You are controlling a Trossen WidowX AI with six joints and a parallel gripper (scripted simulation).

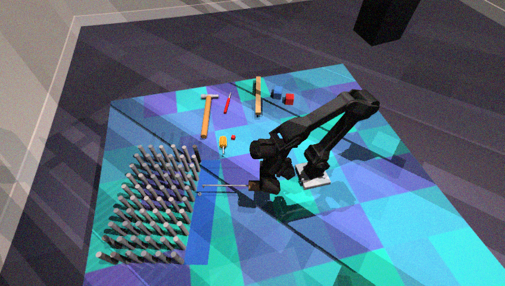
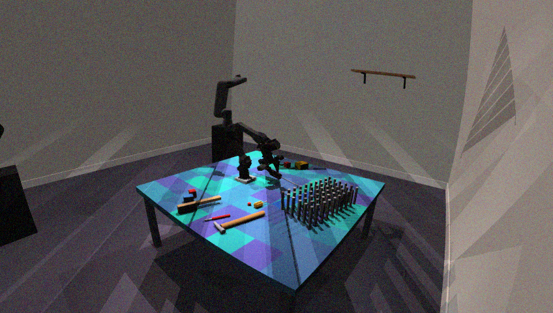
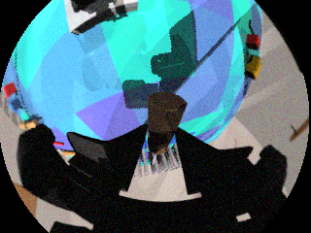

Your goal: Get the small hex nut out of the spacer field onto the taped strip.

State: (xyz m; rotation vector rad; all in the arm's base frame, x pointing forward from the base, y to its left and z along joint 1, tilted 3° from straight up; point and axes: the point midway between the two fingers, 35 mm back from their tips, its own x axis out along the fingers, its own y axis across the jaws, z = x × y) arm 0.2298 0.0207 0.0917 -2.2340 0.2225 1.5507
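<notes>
My gripper tip is now 100 mm short of the hook tool and 40 mm to the left of it. From my gripper tip the other things lie so: yellow screwdriver 290 mm to the right, 70 mm below, 70 mm ahead; then bent wire 450 mm to the left, 190 mm behind, 90 mm below; then blue taped strip 210 mm ahead, 90 mm below, 40 mm to the right.
</notes>
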